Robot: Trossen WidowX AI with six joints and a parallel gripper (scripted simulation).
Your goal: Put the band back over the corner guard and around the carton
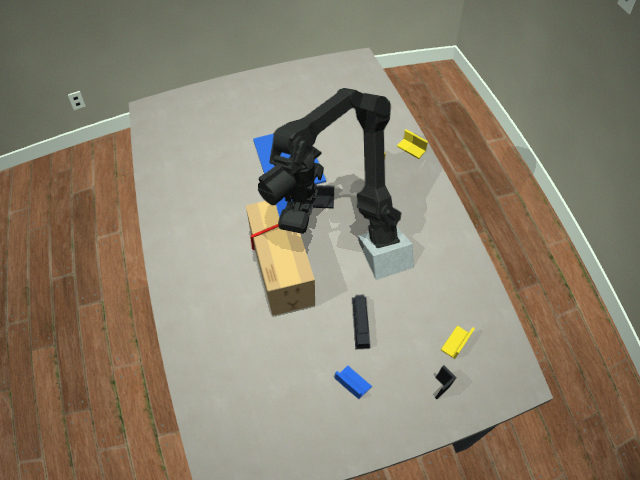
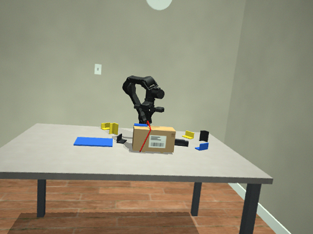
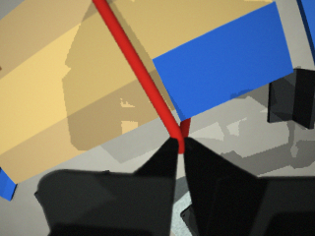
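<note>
Now: hand 12 cm above the carton, 7 cm short of it and 4 cm to the right of it. Round my hand: black block (23 cm to the left, 18 cm below, 8 cm behind); black angle piece (19 cm below, 16 cm to the right, 9 cm behind); flat blue sheet (33 cm to the right, 20 cm below, 4 cm behind).
</note>
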